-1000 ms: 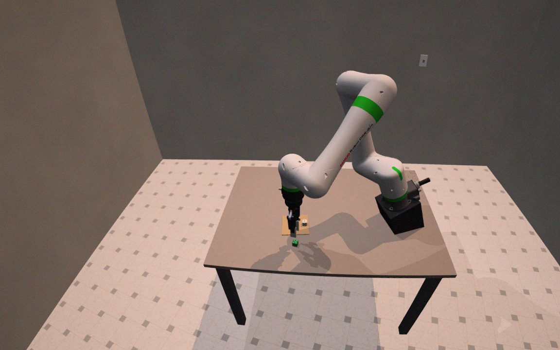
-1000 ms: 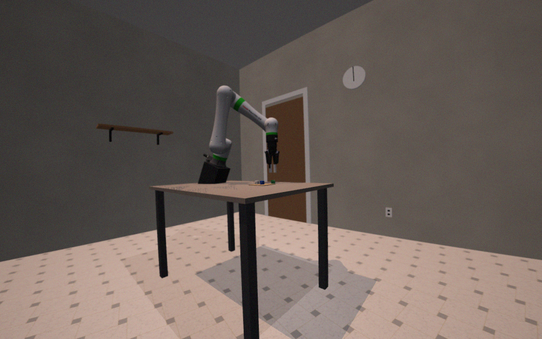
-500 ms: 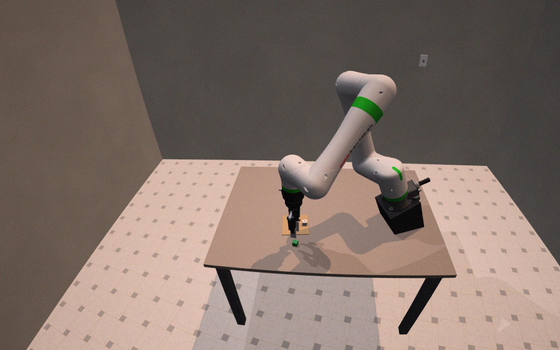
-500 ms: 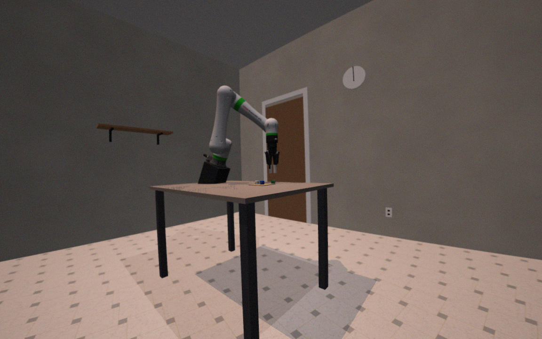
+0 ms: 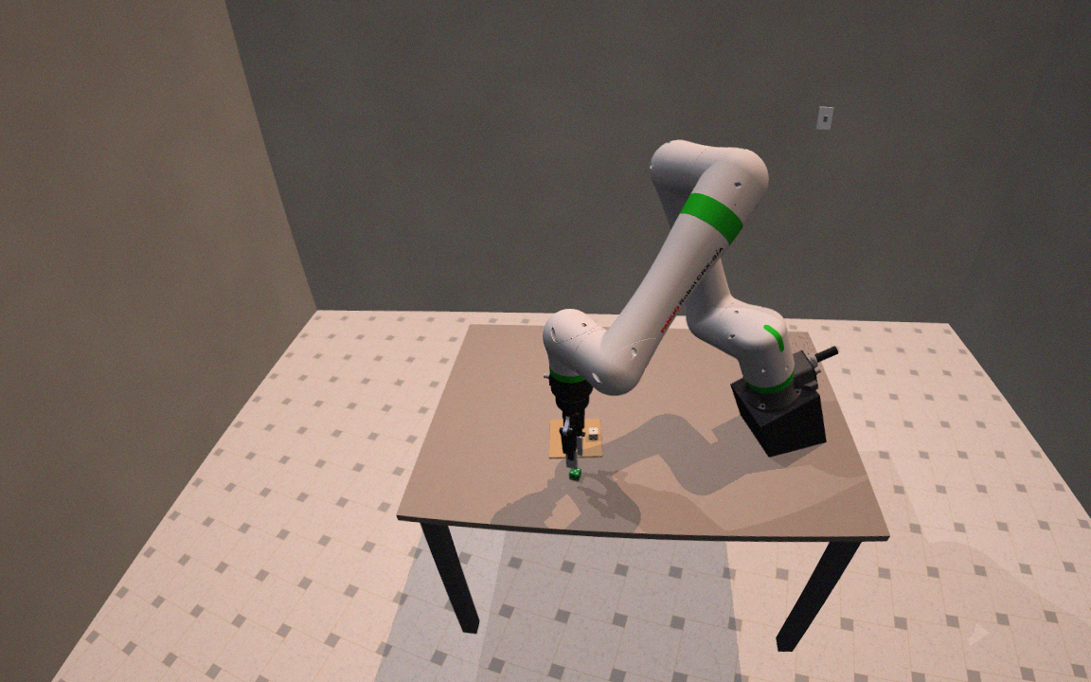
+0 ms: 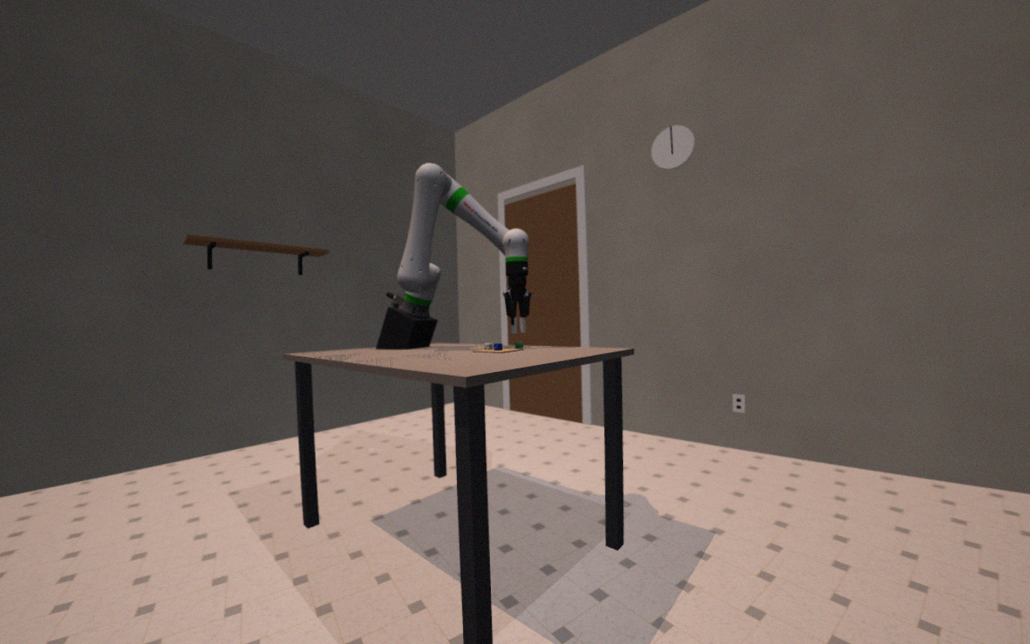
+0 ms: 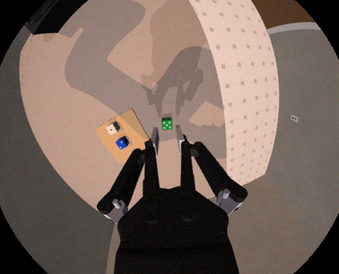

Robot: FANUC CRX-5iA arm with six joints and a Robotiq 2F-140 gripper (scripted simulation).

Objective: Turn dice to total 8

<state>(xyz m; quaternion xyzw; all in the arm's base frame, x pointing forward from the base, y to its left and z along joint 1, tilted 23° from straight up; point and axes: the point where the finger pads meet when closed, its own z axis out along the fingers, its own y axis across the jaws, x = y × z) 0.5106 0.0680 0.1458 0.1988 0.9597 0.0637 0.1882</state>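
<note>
Now: hand 80 mm above the green die. The rest, counted from my hand: mat: 130 mm to the right, 90 mm below, 10 mm behind; blue die: 130 mm to the right, 80 mm below, 10 mm behind; white die: 130 mm to the right, 80 mm below, 60 mm behind.
</note>
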